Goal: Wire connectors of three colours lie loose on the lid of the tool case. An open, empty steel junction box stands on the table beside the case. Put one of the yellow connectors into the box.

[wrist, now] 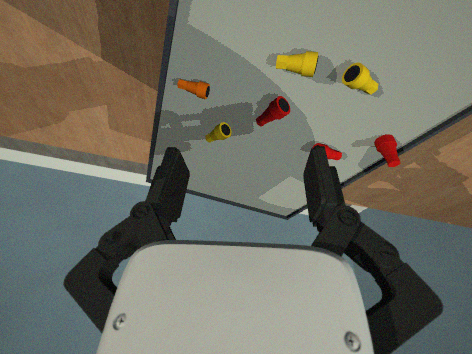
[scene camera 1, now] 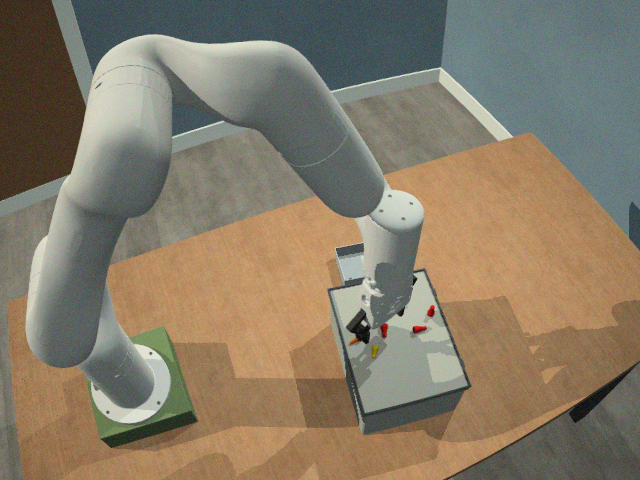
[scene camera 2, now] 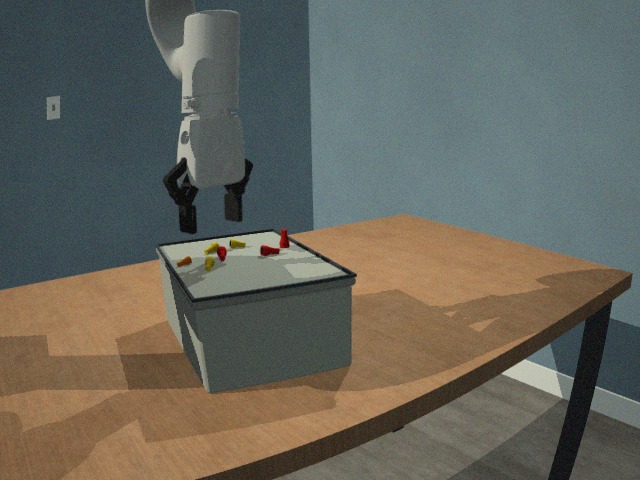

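Observation:
My gripper (scene camera 1: pixel 382 325) (scene camera 2: pixel 210 226) (wrist: pixel 244 160) is open and empty, pointing down above the tool case lid (scene camera 1: pixel 408 372) (scene camera 2: pixel 248 279) (wrist: pixel 400 40). One yellow connector (scene camera 1: pixel 375 351) (scene camera 2: pixel 209 262) (wrist: pixel 218 132) lies in shadow on the lid. A second yellow connector (scene camera 2: pixel 211 248) (wrist: pixel 297 63) and a third yellow connector (scene camera 2: pixel 237 243) (wrist: pixel 361 78) lie farther back; the arm hides both in scene camera 1. The steel junction box (scene camera 1: pixel 349 250) stands behind the case, partly hidden by the arm; its visible inside is empty.
A red connector (scene camera 1: pixel 384 330) (scene camera 2: pixel 221 252) (wrist: pixel 273 110) and an orange connector (scene camera 1: pixel 353 341) (scene camera 2: pixel 184 261) (wrist: pixel 194 88) lie near the shaded yellow one. Another red connector (scene camera 1: pixel 419 329) (scene camera 2: pixel 269 250) lies to the right, and a third red connector (scene camera 1: pixel 431 311) (scene camera 2: pixel 284 239) (wrist: pixel 388 150) stands upright.

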